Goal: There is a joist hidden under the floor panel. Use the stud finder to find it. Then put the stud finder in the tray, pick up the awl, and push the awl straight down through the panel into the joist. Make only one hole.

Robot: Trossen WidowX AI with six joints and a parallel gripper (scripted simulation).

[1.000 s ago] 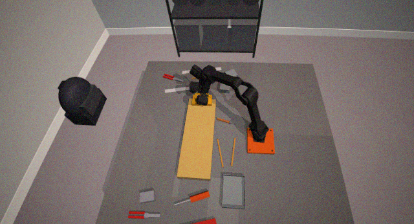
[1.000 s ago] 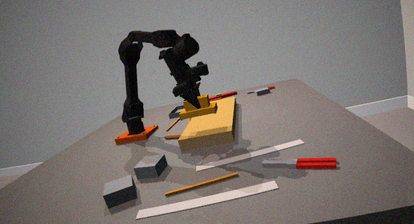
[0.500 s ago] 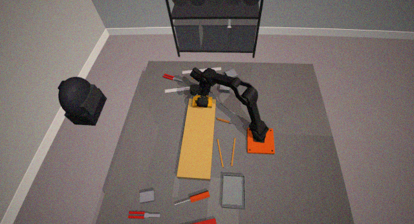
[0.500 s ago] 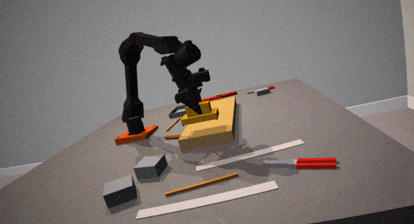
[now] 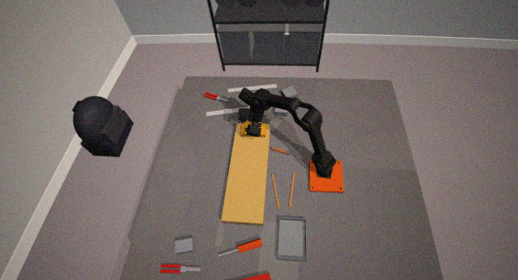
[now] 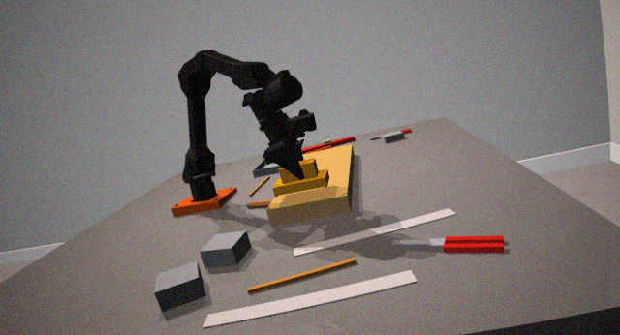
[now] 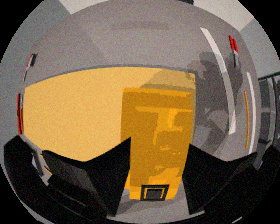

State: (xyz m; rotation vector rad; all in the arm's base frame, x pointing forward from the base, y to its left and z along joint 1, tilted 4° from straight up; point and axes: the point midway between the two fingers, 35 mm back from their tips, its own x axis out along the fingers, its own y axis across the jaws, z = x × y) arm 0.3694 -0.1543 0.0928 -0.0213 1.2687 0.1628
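Right now my gripper tip is 4 cm past the indicator window, 3 cm below it and 1 cm to the left of it. From my gripper tip the other things lie so: grey tray 48 cm to the left, 28 cm behind, 7 cm below; awl 18 cm behind, 8 cm below, 7 cm to the left; stud finder 2 cm behind, 2 cm above.
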